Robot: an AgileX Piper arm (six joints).
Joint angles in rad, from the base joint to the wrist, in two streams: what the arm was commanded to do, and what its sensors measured. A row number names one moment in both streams.
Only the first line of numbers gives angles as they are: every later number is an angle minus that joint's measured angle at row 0.
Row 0, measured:
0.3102, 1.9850, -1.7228, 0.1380, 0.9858, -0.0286
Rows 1 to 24, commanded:
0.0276, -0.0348, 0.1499, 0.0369, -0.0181, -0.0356
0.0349, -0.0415, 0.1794, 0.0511, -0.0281, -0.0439
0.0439, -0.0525, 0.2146, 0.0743, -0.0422, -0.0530
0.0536, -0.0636, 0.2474, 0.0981, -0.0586, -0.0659
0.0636, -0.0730, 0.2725, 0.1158, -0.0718, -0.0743
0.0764, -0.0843, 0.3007, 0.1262, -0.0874, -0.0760
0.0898, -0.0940, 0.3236, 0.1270, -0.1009, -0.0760
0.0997, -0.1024, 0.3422, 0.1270, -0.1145, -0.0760
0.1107, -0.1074, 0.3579, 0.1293, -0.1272, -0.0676
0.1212, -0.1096, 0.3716, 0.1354, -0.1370, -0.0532
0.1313, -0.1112, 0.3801, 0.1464, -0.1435, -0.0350
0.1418, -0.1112, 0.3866, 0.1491, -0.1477, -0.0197
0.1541, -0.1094, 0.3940, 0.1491, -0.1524, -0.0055
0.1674, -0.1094, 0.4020, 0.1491, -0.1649, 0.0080
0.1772, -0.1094, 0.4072, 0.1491, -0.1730, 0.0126
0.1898, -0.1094, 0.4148, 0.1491, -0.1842, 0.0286
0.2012, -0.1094, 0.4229, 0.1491, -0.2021, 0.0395
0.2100, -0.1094, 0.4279, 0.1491, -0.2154, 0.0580
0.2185, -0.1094, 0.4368, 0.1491, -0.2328, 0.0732
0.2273, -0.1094, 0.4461, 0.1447, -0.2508, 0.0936
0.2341, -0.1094, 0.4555, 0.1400, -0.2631, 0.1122
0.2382, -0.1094, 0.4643, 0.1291, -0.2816, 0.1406
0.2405, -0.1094, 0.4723, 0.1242, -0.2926, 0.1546
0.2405, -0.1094, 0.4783, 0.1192, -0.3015, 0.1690
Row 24, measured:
0.2298, -0.0992, 0.4500, 0.1459, -0.2451, 0.0975
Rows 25 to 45, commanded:
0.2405, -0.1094, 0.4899, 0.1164, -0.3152, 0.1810
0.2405, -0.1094, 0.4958, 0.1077, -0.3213, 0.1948
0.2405, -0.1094, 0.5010, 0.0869, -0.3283, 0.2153
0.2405, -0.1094, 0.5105, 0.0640, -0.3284, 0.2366
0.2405, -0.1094, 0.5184, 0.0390, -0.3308, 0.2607
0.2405, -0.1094, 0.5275, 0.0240, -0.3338, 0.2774
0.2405, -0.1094, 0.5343, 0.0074, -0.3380, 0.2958
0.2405, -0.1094, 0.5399, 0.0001, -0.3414, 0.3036
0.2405, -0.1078, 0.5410, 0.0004, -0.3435, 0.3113
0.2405, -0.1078, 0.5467, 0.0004, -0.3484, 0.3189
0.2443, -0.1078, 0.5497, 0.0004, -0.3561, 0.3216
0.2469, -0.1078, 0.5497, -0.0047, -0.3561, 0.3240
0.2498, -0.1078, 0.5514, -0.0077, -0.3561, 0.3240
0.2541, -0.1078, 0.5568, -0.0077, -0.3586, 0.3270
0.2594, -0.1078, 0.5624, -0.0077, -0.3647, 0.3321
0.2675, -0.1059, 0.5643, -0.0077, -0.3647, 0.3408
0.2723, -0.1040, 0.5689, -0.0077, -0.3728, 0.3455
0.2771, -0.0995, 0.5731, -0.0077, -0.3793, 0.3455
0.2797, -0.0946, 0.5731, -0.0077, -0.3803, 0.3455
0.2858, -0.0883, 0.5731, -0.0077, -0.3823, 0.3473
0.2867, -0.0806, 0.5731, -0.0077, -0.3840, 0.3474
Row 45, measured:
0.2722, -0.0952, 0.5654, -0.0010, -0.3666, 0.3353
